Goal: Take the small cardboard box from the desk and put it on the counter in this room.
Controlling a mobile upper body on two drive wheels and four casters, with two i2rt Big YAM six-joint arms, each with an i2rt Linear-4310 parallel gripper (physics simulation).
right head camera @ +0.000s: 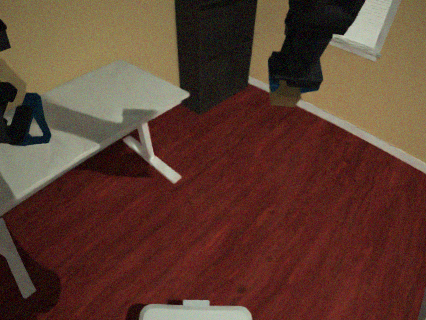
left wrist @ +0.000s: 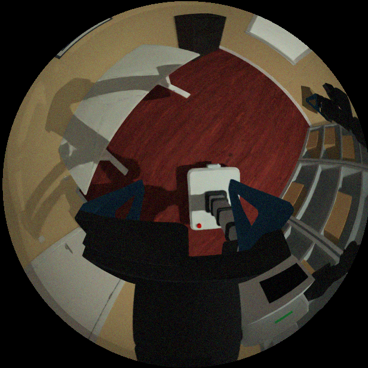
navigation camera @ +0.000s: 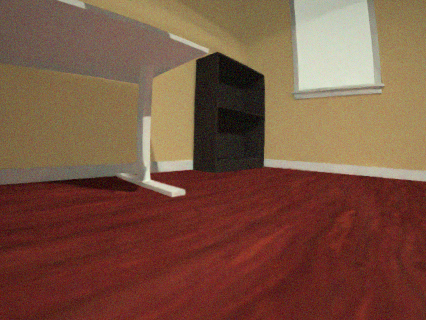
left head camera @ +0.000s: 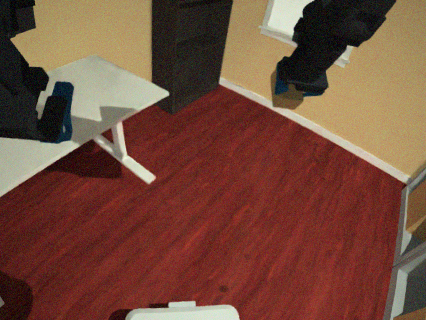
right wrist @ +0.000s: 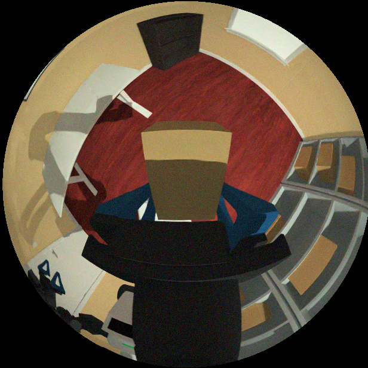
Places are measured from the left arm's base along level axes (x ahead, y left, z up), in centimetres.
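Where they show: left gripper, between the fingertips: (right head camera: pixel 23 136) (left head camera: pixel 36 133); right gripper, between the fingertips: (right head camera: pixel 284 91) (left head camera: pixel 286 94).
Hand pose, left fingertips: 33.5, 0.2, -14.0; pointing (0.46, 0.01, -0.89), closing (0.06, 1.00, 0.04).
Note:
Each offset is from my left fingertips to the top centre of the thing, as dx, dy, dz. "spot": to the spot under its first point. Level surfaces: height alone.
The small cardboard box @(+27.1, -45.5, -2.3) (left head camera: pixel 288 100) (right head camera: pixel 285 95) (right wrist: pixel 186 180) is tan and held up in the air. My right gripper (left head camera: pixel 299 91) (right head camera: pixel 292 87) is shut on it, with blue fingers at its two sides; the box fills the middle of the right wrist view. My left gripper (left wrist: pixel 186 184) (right wrist: pixel 51 265) is open and empty. It hangs in front of a white-topped table @(dz -54.9) (left head camera: pixel 115 82) (right head camera: pixel 117 90) (left wrist: pixel 130 62) (right wrist: pixel 100 80) at the left in the head views. I cannot tell whether this table is the desk or the counter. The navigation camera shows its underside.
A dark bookcase (left head camera: pixel 187 55) (right head camera: pixel 215 55) (navigation camera: pixel 207 120) stands in the corner beyond the table. A grey shelf unit (left head camera: pixel 401 225) (left wrist: pixel 320 239) (right wrist: pixel 325 191) with several brown boxes is at the right. The table's white leg @(spot: +112.1, +20.0, -98.8) (navigation camera: pixel 144 135) has a foot reaching out over the red floor.

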